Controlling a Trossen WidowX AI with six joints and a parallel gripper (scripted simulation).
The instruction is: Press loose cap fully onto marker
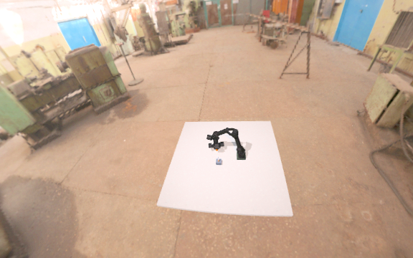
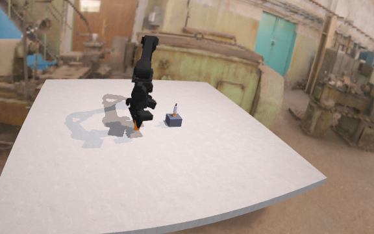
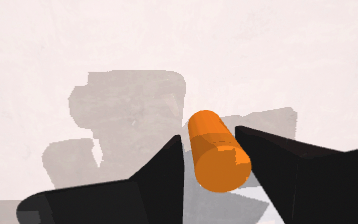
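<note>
Right now my gripper tip is 200 mm to the right of the grey-blue holder block and 10 mm past it. Round my gripper tip: orange cap: 10 mm above.
</note>
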